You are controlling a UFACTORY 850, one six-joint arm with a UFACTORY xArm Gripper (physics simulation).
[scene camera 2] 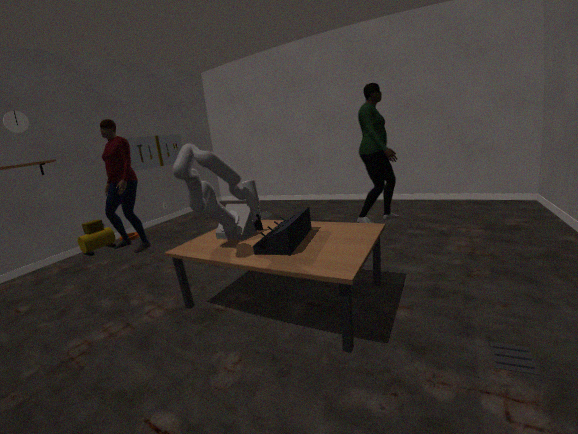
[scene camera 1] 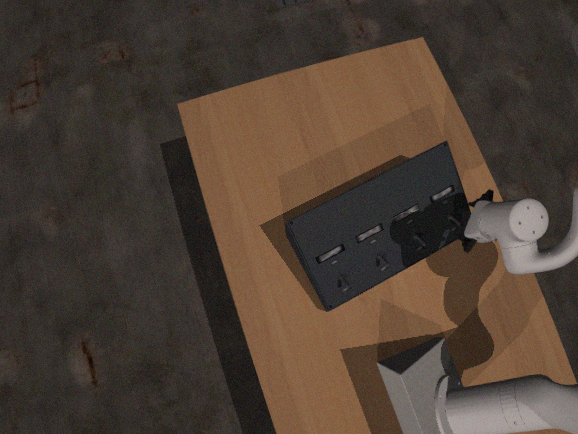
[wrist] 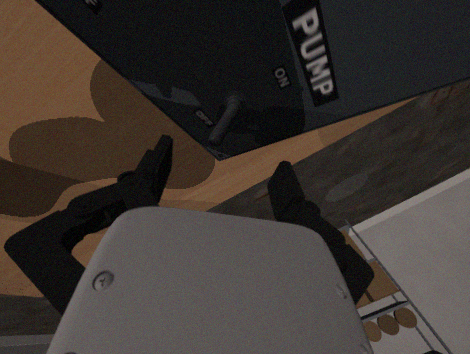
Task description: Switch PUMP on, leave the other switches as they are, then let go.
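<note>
The dark switch panel [scene camera 1: 370, 200] [scene camera 2: 295, 232] [wrist: 200, 40] stands tilted on the table. In the wrist view the PUMP label [wrist: 313, 52] lies beyond the ON mark [wrist: 281, 77]. The PUMP switch lever [wrist: 225, 120] [scene camera 1: 454, 221] leans to the side of the OFF mark [wrist: 204, 118], near the panel's corner. My gripper [wrist: 225, 163] [scene camera 1: 474, 221] [scene camera 2: 258, 222] is open and empty, its fingers spread wide. The lever's tip shows between and ahead of the fingertips, apart from both. Several other levers stand in a row along the panel; their settings are too small to read.
The wooden table [scene camera 1: 300, 100] [scene camera 2: 345, 250] carries the panel and the arm's base [scene camera 1: 415, 395]. Part of the panel lies in the arm's shadow. Two people, one in red [scene camera 2: 117, 160] and one in green [scene camera 2: 372, 130], stand away from the table. A shelf rack shows low right in the wrist view.
</note>
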